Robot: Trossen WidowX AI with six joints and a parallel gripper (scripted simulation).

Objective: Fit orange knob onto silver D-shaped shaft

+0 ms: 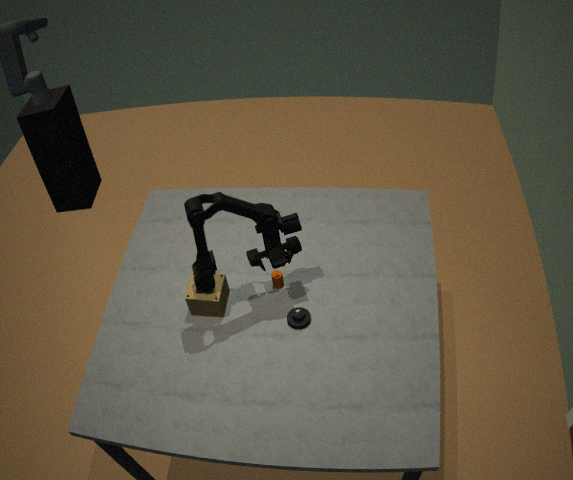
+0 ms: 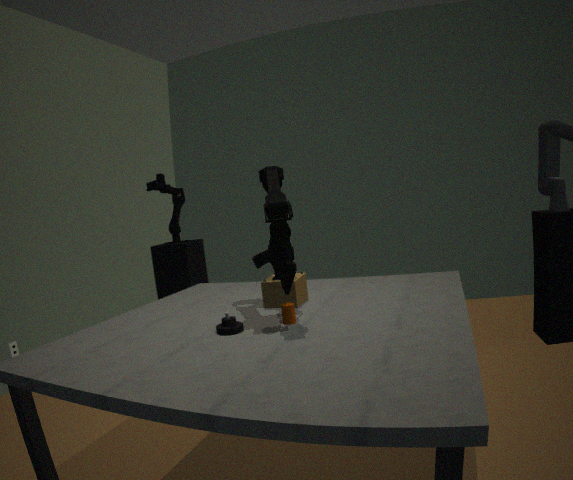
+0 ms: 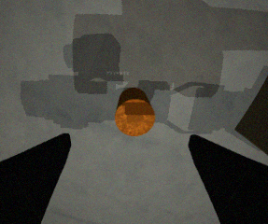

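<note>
The orange knob lies 60 mm below my gripper tip. Round my gripper tip: round pedestal (70 mm ahead, 170 mm to the right, 70 mm below).
</note>
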